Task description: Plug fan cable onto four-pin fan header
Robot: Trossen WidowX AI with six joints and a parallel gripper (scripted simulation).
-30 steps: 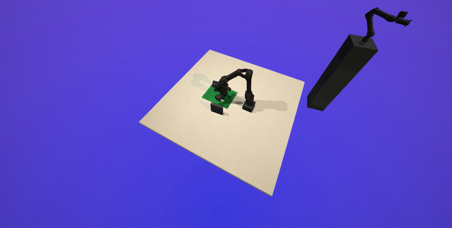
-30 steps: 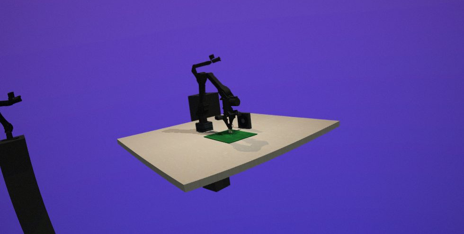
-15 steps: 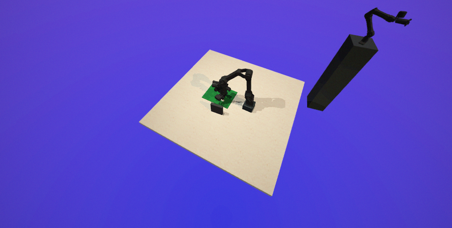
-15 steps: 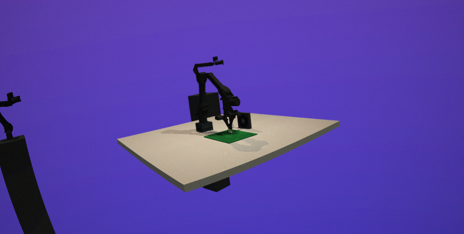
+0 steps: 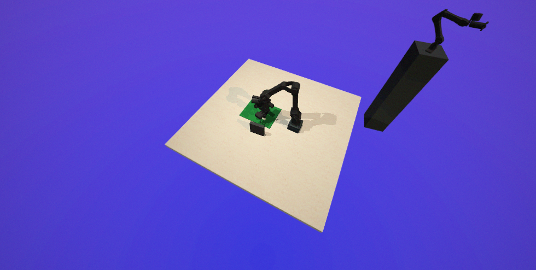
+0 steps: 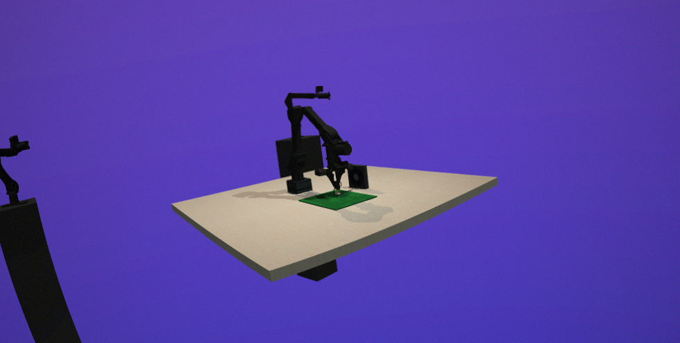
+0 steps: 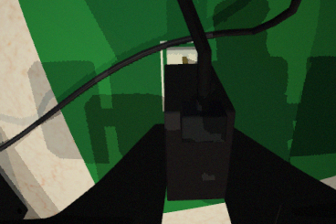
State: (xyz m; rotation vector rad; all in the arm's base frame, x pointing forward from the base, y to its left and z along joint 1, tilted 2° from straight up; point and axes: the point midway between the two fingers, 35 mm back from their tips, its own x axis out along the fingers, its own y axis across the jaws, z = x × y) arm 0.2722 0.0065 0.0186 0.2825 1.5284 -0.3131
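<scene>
Right now the black fan plug is 10 mm ahead of my gripper tip and 10 mm above it. Round my gripper tip: green board (60 mm ahead, 70 mm to the right, 60 mm below); then black fan (10 mm ahead, 140 mm to the left, 20 mm above); then header (10 mm ahead, 40 mm below).
</scene>
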